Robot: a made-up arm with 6 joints.
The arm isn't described. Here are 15 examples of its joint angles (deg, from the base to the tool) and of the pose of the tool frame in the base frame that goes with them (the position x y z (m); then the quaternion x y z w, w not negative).
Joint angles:
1: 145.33 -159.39 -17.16 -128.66 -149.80 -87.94
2: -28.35 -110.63 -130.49 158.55 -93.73 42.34
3: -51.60 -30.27 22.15 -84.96 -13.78 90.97
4: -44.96 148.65 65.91 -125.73 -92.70 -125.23
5: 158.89 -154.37 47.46 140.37 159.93 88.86
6: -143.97 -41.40 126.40 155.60 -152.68 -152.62
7: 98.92 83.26 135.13 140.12 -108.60 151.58
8: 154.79 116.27 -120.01 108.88 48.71 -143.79
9: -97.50 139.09 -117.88 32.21 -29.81 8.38
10: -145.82 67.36 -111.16 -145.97 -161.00 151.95
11: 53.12 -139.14 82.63 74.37 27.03 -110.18
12: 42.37 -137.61 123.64 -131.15 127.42 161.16
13: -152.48 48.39 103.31 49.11 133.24 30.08
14: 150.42 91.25 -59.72 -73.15 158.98 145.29
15: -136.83 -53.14 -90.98 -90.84 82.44 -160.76
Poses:
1: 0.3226 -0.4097 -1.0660 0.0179 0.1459 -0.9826 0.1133
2: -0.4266 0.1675 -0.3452 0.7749 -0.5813 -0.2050 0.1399
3: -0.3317 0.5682 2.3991 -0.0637 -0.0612 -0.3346 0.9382
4: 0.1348 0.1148 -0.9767 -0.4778 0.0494 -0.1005 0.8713
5: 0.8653 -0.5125 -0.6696 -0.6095 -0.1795 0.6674 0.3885
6: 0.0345 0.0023 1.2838 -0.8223 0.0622 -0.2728 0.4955
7: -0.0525 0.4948 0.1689 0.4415 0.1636 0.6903 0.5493
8: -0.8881 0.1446 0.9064 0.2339 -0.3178 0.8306 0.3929
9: -0.1424 -0.9470 0.6046 0.0793 -0.2033 -0.4305 0.8758
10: -0.4958 -0.4836 1.3530 -0.5707 -0.5845 0.5747 0.0479
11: -1.0390 -1.1057 0.2531 0.2039 -0.4481 0.1152 0.8628
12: -0.7153 -0.7303 0.3338 0.7289 -0.5782 0.3347 0.1493
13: -0.8641 -0.6860 0.5764 -0.5624 0.0294 -0.8216 0.0884
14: -1.2181 0.6848 0.9664 0.5632 0.8038 0.1051 0.1599
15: 0.7956 0.9522 0.5418 -0.6516 0.3000 0.5634 0.4099
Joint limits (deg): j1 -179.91..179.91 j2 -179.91..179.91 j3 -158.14..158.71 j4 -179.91..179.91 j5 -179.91..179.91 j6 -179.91..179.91
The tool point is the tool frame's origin. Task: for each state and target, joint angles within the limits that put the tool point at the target. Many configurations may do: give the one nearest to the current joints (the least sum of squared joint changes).
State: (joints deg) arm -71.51 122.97 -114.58 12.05 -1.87 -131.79
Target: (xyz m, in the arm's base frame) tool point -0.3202 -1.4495 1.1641
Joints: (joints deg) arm -104.55 102.09 -80.50 10.83 2.89 -132.78
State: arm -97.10 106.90 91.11 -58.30 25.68 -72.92
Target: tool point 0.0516 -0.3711 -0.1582
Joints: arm -78.29 92.36 133.01 -51.68 25.74 -72.16
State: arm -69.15 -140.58 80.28 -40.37 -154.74 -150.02
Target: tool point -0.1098 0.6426 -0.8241
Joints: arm -71.89 -173.14 63.87 -38.64 -151.35 -150.41
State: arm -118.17 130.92 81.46 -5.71 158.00 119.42
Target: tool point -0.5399 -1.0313 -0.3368
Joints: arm -118.14 103.82 61.76 -6.87 163.50 120.34
